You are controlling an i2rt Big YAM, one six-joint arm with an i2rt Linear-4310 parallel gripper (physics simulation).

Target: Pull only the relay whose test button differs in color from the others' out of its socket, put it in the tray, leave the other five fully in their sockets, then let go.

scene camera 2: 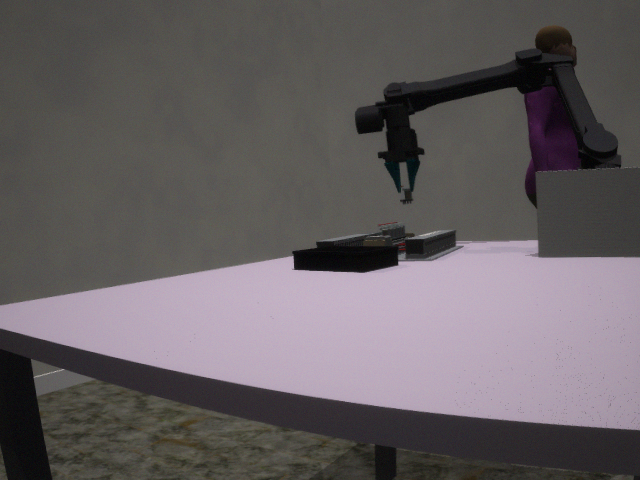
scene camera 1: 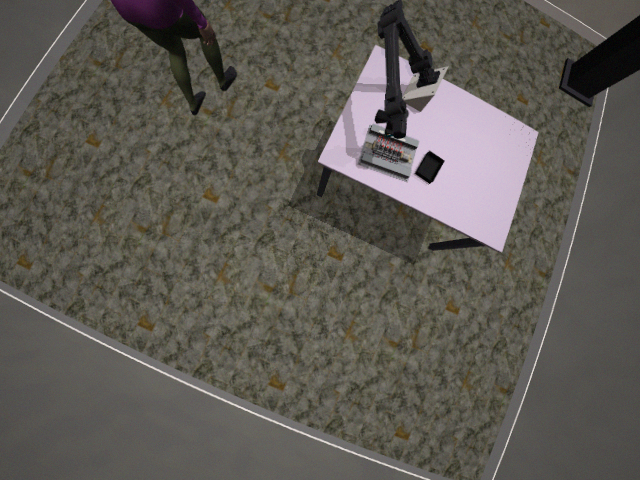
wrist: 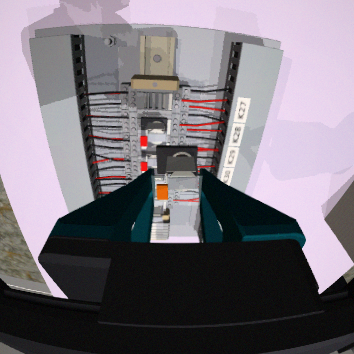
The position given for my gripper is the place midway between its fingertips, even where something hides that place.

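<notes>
Red-button relay [wrist: 151, 131]. Grey panel [wrist: 201, 55]. My gripper [scene camera 2: 405, 192], also [wrist: 176, 176].
</notes>
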